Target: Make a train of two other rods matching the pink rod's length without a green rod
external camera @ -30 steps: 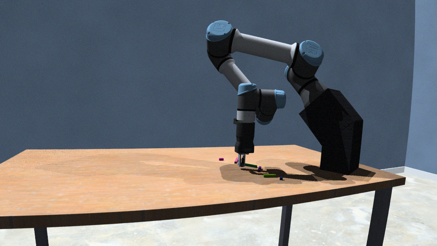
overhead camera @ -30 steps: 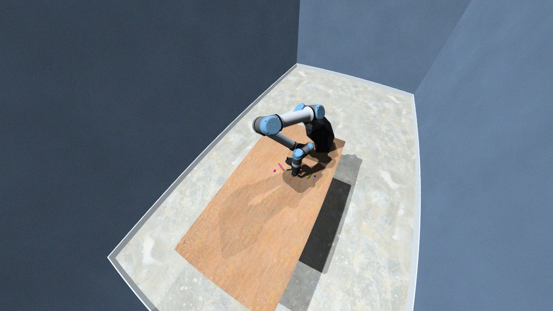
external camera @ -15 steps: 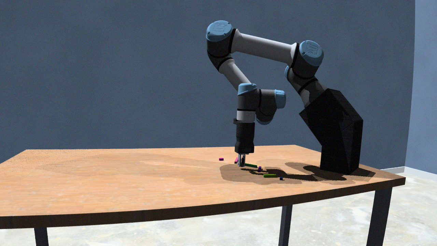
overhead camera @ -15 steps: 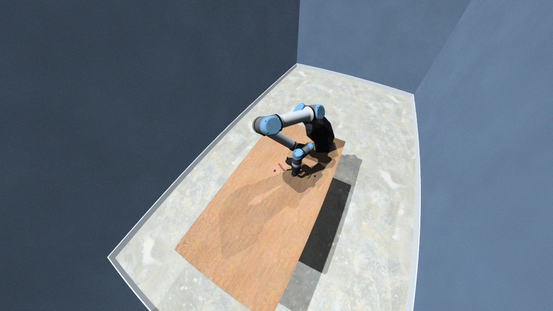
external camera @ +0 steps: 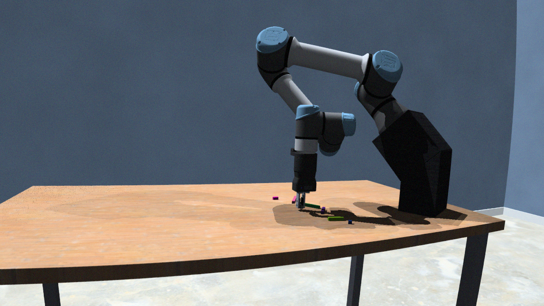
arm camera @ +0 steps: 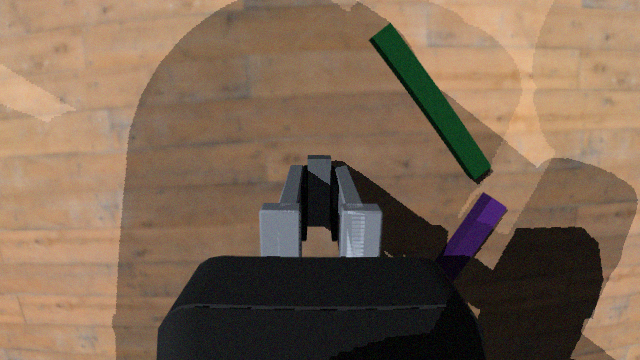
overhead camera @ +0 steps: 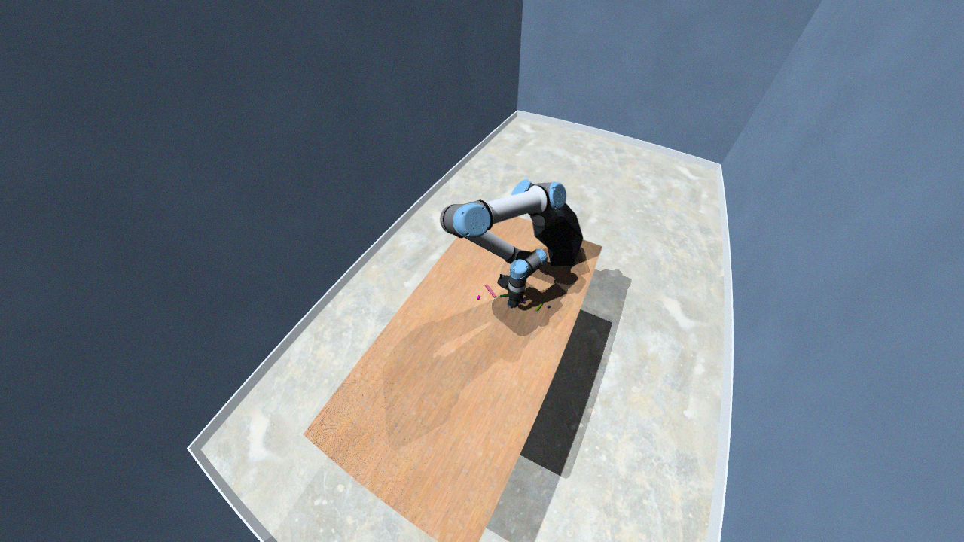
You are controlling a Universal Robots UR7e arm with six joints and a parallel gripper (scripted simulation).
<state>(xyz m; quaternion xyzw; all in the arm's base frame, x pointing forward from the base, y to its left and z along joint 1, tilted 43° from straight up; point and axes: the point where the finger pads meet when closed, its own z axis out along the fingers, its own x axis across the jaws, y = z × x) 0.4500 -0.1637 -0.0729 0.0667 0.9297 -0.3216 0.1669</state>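
The purple rod lies 60 mm behind my hand, 50 mm to the left of it and 20 mm below it. Round my hand: grey rod 10 mm below; green rod 60 mm behind, 30 mm to the right, 20 mm below; pink rod 60 mm behind, 120 mm to the right, 20 mm below.
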